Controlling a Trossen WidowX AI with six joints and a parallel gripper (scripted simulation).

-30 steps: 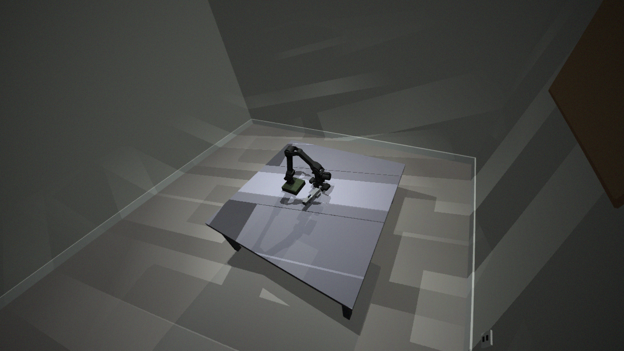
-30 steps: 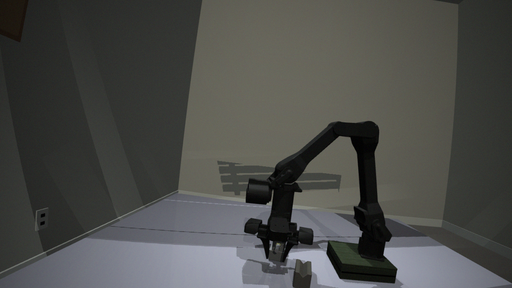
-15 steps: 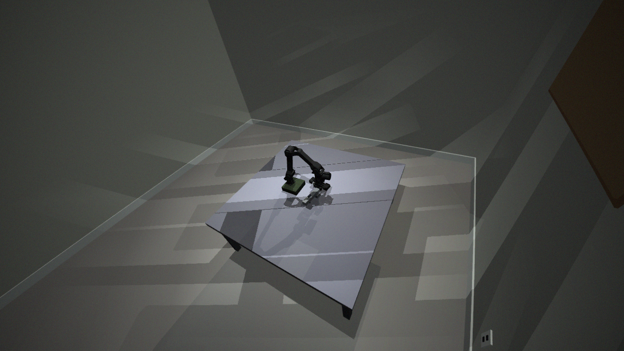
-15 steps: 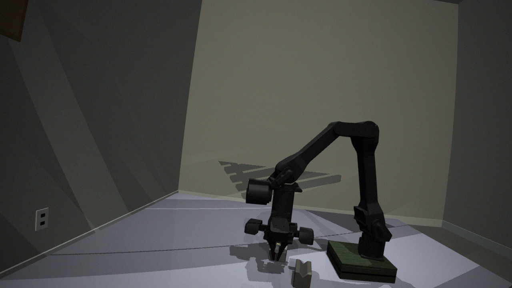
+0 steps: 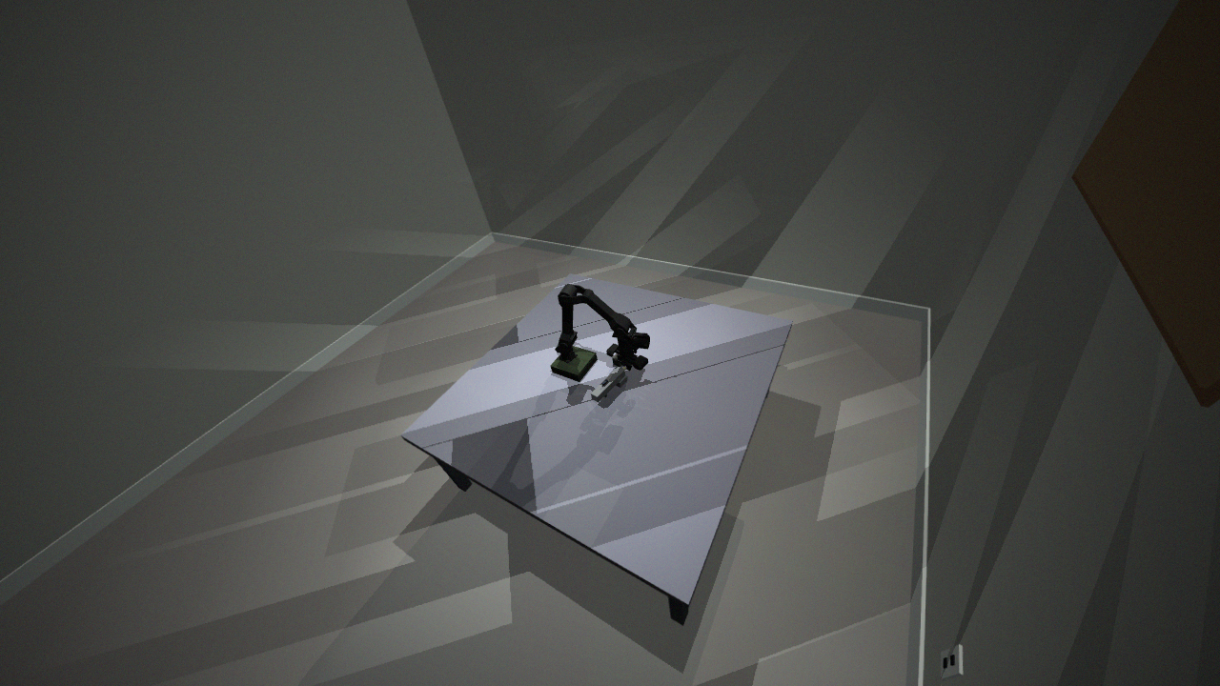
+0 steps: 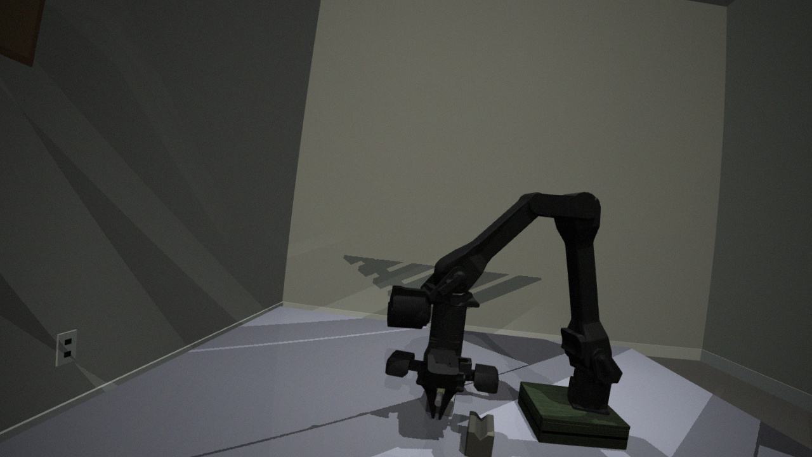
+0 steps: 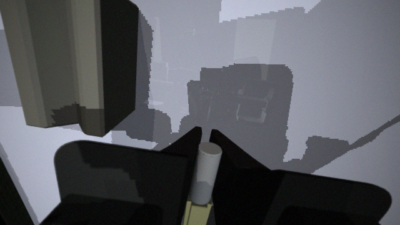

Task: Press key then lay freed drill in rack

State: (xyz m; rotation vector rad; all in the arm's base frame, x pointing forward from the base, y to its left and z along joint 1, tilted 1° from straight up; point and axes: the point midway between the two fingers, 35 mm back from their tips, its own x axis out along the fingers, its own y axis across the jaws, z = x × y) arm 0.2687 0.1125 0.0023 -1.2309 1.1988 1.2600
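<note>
The white cylindrical drill lies 5 cm to the right of my gripper tip and 3 cm above it. Round my gripper tip: pale block-shaped housing 1 cm ahead, 13 cm to the right, 3 cm above; thin dark drill 1 cm ahead, 16 cm to the right, 4 cm above; rack 8 cm behind, 3 cm to the left.
</note>
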